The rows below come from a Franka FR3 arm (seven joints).
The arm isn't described. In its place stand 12 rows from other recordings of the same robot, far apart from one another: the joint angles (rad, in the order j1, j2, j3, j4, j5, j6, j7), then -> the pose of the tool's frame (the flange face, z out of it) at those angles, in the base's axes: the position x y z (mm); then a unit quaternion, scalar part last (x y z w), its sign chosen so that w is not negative.
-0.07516, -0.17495, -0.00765, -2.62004, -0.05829, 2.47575, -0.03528 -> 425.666, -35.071, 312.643, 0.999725, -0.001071, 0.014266, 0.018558
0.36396, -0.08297, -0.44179, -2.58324, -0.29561, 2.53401, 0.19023 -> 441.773, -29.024, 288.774, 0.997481, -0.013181, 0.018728, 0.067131
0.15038, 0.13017, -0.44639, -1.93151, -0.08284, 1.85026, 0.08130 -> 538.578, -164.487, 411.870, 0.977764, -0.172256, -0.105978, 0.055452
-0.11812, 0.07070, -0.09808, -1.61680, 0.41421, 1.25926, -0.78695 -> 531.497, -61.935, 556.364, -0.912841, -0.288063, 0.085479, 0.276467
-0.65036, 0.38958, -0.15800, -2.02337, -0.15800, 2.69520, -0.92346 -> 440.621, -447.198, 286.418, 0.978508, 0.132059, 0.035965, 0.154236
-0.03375, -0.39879, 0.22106, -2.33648, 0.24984, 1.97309, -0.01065 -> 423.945, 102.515, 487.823, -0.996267, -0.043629, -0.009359, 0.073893
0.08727, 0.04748, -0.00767, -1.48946, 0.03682, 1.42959, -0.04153 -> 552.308, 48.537, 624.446, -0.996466, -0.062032, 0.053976, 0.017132
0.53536, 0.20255, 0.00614, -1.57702, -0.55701, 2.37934, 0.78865 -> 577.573, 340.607, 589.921, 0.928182, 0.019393, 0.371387, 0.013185
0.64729, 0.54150, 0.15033, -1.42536, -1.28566, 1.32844, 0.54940 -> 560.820, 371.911, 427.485, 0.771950, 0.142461, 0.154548, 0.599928
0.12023, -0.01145, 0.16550, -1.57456, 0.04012, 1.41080, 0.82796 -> 509.909, 155.348, 616.264, 0.960928, -0.265437, -0.074709, 0.024073
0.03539, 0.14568, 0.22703, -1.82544, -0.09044, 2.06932, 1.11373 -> 592.718, 148.439, 464.372, -0.916416, 0.396187, -0.055077, 0.013557
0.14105, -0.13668, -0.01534, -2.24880, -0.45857, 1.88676, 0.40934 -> 476.494, 26.940, 412.683, 0.971523, -0.043096, -0.051122, 0.227315
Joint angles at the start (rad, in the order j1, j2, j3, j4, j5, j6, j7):
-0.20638, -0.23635, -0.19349, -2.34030, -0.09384, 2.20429, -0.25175
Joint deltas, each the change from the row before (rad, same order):
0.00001, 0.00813, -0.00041, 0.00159, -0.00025, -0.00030, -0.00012
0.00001, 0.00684, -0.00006, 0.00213, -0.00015, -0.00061, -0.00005
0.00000, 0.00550, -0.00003, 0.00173, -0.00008, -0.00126, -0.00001
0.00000, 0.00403, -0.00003, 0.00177, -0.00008, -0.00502, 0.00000
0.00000, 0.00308, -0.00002, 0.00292, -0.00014, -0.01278, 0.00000
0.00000, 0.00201, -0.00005, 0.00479, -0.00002, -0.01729, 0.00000
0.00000, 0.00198, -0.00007, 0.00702, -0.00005, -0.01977, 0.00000
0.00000, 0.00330, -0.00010, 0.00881, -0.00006, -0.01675, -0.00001
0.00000, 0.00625, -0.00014, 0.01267, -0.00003, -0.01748, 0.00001
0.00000, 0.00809, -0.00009, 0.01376, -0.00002, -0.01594, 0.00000
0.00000, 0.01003, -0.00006, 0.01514, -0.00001, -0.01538, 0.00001
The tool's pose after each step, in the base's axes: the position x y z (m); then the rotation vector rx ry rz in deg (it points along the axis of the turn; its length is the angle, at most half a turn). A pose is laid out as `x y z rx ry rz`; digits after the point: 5 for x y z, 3 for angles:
0.43894 -0.19137 0.43252 176.154 -8.212 6.588
0.43996 -0.19175 0.43024 176.196 -8.204 6.115
0.44070 -0.19202 0.42834 176.245 -8.203 5.672
0.44096 -0.19215 0.42679 176.346 -8.216 5.044
0.44061 -0.19214 0.42548 176.553 -8.252 3.940
0.44009 -0.19218 0.42514 176.789 -8.318 2.704
0.43977 -0.19237 0.42564 177.012 -8.401 1.442
0.44020 -0.19288 0.42664 177.153 -8.484 0.467
0.44161 -0.19384 0.42797 177.252 -8.588 -0.508
0.44356 -0.19496 0.42908 177.317 -8.686 -1.423
0.44602 -0.19624 0.42994 177.358 -8.785 -2.346

